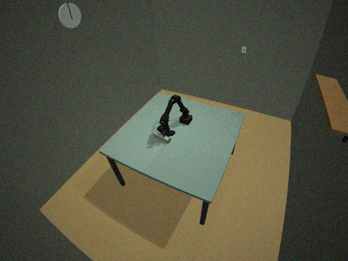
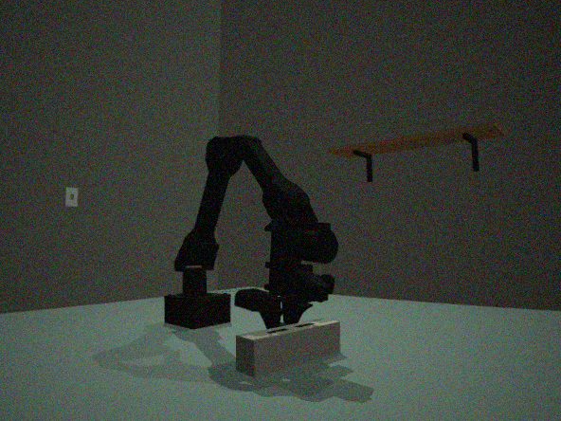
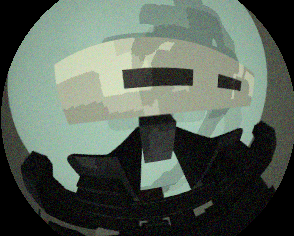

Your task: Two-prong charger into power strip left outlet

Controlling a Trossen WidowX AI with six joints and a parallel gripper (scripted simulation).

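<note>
The black two-prong charger is 2 cm ahead of my gripper tip and 1 cm above it.
</note>
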